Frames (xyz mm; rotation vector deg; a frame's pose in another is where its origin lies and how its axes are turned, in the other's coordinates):
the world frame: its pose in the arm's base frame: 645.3 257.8 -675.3 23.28 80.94 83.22
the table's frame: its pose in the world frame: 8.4 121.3 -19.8 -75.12 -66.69 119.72
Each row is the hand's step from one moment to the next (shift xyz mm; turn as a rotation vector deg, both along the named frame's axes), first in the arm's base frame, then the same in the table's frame.
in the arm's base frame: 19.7 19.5 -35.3 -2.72 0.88 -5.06
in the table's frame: -44.2 7.6 -0.2 -2.42 4.56 -2.66
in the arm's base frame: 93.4 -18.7 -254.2 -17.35 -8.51 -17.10
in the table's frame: -210.0 154.9 75.0 2.10 24.79 -6.84
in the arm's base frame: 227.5 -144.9 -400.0 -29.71 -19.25 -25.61
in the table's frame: -312.5 263.6 256.2 8.50 42.03 -8.38
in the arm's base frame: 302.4 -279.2 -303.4 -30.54 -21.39 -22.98
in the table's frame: -216.9 223.7 405.4 11.82 41.51 -7.44
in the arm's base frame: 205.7 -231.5 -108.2 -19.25 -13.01 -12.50
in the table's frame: -59.9 99.8 306.7 8.54 24.46 -4.98
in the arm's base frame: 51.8 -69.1 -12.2 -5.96 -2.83 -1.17
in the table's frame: 0.6 19.3 85.1 3.83 4.98 -2.32
